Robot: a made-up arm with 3 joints.
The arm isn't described. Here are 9 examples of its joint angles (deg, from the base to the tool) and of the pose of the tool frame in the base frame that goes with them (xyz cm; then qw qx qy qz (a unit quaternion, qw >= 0)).
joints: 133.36 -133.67 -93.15
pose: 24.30 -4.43 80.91 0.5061 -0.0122 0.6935 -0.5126
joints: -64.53 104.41 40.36
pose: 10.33 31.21 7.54 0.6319 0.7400 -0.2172 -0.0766
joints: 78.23 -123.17 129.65
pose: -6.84 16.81 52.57 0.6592 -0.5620 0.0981 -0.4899
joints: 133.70 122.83 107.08
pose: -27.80 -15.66 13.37 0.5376 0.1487 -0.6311 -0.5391
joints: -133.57 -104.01 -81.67
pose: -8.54 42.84 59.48 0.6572 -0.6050 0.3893 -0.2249
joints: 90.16 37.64 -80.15
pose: -30.26 -25.89 -29.81 0.6585 0.6058 -0.2555 0.3662
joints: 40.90 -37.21 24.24
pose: -17.01 -26.70 31.04 0.8916 -0.3618 0.0775 0.2610
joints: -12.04 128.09 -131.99
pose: 14.15 69.61 45.64 0.0909 0.3218 -0.4360 -0.8355
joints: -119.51 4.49 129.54
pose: -12.72 -10.08 7.86 0.2452 0.7893 0.4409 -0.3501
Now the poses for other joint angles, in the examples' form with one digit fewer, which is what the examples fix.
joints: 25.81 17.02 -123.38
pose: -9.0 7.5 -36.0 0.486 0.263 -0.833 -0.022
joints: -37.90 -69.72 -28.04
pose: -46.5 4.0 33.9 0.798 -0.589 -0.008 -0.128
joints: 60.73 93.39 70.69
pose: -18.2 -0.1 5.8 0.270 0.312 0.642 0.646
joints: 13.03 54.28 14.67
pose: -35.3 3.8 1.9 0.870 0.437 0.164 0.158
